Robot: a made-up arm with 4 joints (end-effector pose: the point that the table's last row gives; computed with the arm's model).
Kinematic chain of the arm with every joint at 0, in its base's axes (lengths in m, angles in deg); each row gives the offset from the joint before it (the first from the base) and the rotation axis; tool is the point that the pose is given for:
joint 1: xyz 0 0 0.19 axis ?
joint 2: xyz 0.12 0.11 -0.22 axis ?
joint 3: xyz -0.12 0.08 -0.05 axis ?
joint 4: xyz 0.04 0 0.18 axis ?
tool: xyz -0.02 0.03 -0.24
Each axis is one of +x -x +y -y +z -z.
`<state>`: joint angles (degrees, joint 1 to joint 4).
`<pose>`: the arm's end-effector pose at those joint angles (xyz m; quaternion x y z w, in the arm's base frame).
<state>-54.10 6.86 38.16 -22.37</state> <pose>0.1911 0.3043 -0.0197 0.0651 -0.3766 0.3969 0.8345</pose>
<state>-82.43 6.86 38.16 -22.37</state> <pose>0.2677 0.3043 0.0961 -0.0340 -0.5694 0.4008 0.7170</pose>
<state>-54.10 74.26 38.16 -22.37</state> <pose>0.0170 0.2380 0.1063 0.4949 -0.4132 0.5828 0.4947</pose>
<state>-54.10 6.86 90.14 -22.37</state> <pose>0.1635 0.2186 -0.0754 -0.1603 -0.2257 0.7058 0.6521</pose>
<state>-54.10 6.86 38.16 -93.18</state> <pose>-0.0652 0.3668 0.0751 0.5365 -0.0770 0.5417 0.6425</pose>
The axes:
joint 1: +y
joint 2: +x
joint 3: +z
joint 4: -x

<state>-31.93 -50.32 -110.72 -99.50</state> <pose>0.2186 0.2501 0.2357 0.2863 -0.9059 -0.1409 0.2784</pose>
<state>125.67 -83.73 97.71 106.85</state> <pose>-0.4062 0.2942 0.1941 0.3573 -0.1229 0.9197 0.1066</pose>
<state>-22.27 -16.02 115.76 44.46</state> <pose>0.2372 0.2483 -0.0636 -0.4213 -0.2928 0.7538 0.4105</pose>
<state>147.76 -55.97 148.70 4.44</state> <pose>-0.1669 0.0627 0.4977 -0.7954 -0.3402 -0.3712 0.3374</pose>
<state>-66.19 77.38 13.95 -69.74</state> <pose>-0.1086 0.1053 0.1971 0.7314 -0.1602 0.6213 0.2309</pose>
